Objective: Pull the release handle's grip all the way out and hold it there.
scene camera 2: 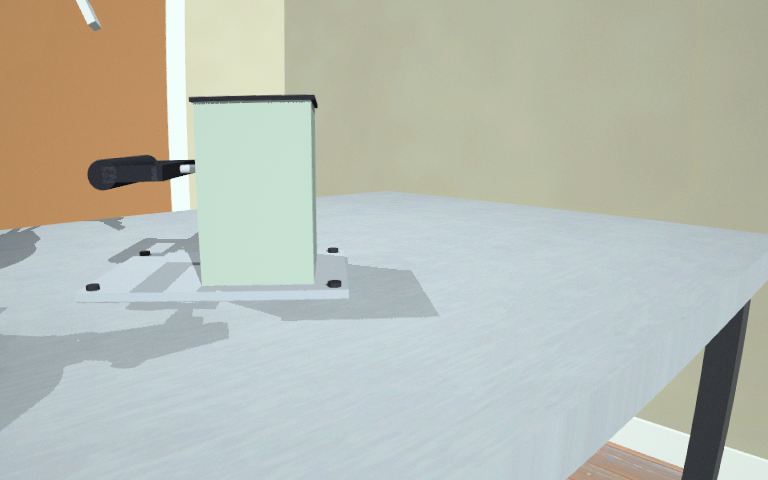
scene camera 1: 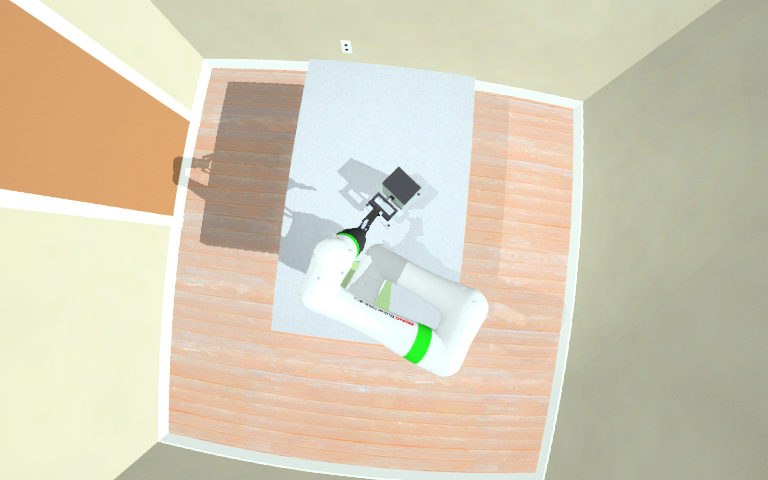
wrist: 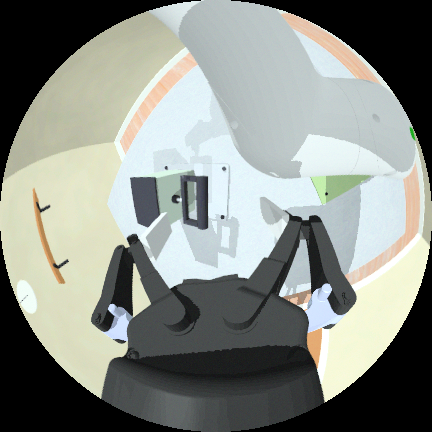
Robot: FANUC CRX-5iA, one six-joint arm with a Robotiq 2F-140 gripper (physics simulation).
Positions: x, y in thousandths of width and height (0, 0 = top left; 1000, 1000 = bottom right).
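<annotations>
There is a bolted base plate (scene camera 2: 191, 578), and the plate sits 55 cm from the lens.
</annotations>
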